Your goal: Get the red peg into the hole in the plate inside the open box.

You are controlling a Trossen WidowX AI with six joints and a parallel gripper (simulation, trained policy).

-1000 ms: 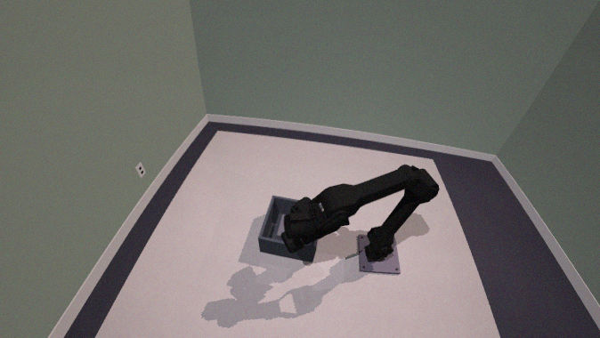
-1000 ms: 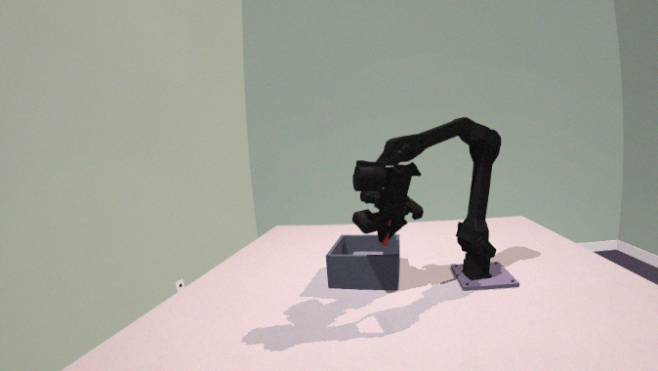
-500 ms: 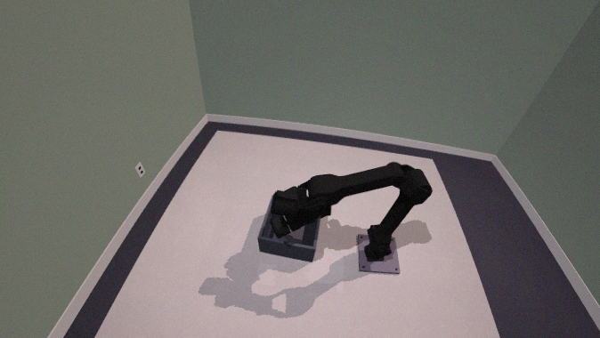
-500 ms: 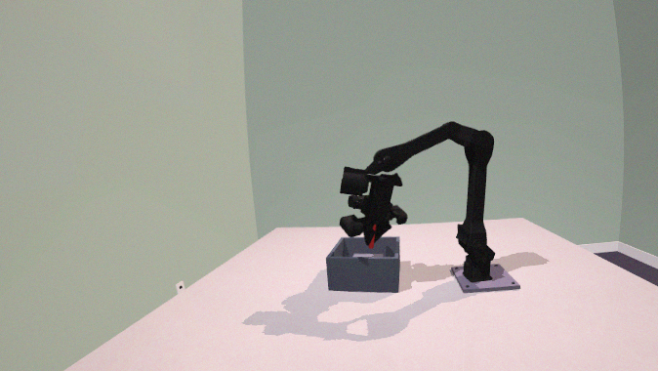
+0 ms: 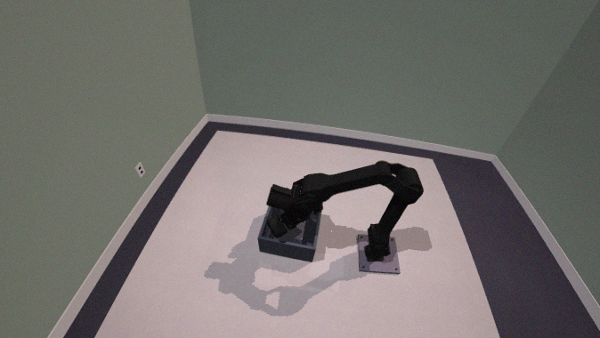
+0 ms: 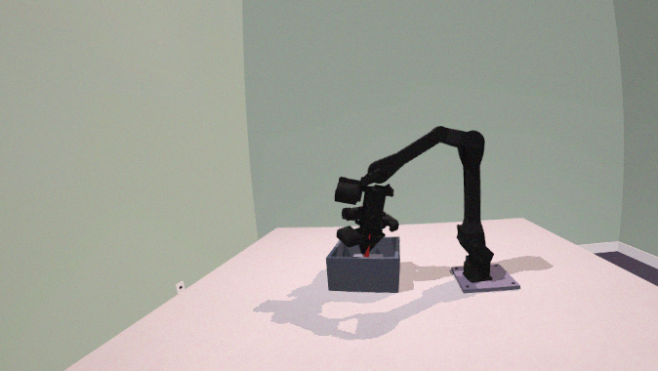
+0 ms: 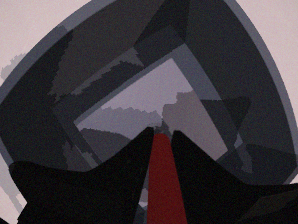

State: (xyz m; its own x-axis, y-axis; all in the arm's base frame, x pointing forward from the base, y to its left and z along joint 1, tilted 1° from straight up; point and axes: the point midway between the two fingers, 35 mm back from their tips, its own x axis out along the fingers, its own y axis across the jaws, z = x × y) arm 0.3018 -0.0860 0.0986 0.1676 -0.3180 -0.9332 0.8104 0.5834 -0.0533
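Now: the grey plate 3 cm below my gripper tip and 1 cm to the left of it. The rest, counted from my gripper tip: red peg 3 cm above, 1 cm to the left, 1 cm behind; dark grey box 5 cm below, 1 cm to the left.
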